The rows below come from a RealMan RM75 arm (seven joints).
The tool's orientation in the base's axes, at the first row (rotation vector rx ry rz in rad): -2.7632 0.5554 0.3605
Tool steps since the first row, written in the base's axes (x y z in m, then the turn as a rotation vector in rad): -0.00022 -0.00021 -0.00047 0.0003 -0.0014 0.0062; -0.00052 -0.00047 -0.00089 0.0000 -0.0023 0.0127; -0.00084 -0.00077 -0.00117 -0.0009 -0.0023 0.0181; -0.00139 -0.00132 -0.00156 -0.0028 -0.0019 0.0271; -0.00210 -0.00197 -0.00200 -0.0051 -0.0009 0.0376; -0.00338 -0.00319 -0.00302 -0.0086 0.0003 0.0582; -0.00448 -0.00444 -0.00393 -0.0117 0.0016 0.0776; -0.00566 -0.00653 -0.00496 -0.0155 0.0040 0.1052; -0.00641 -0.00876 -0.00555 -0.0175 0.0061 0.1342; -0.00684 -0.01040 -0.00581 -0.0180 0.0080 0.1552; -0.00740 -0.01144 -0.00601 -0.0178 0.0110 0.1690; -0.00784 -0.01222 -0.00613 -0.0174 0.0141 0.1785; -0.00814 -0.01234 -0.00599 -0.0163 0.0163 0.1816
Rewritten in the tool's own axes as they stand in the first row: 0.00001 0.00039 0.00040 -0.0011 -0.0004 -0.0063; -0.00004 0.00084 0.00076 -0.0030 -0.0010 -0.0125; -0.00014 0.00130 0.00098 -0.0054 -0.0019 -0.0173; -0.00033 0.00210 0.00125 -0.0100 -0.0037 -0.0252; -0.00062 0.00307 0.00157 -0.0155 -0.0061 -0.0341; -0.00105 0.00491 0.00234 -0.0252 -0.0107 -0.0521; -0.00135 0.00668 0.00296 -0.0342 -0.0152 -0.0690; -0.00139 0.00925 0.00343 -0.0466 -0.0223 -0.0930; -0.00114 0.01166 0.00336 -0.0578 -0.0303 -0.1187; -0.00090 0.01335 0.00313 -0.0652 -0.0368 -0.1374; -0.00099 0.01454 0.00307 -0.0701 -0.0428 -0.1492; -0.00109 0.01543 0.00299 -0.0736 -0.0480 -0.1570; -0.00136 0.01563 0.00288 -0.0743 -0.0511 -0.1593
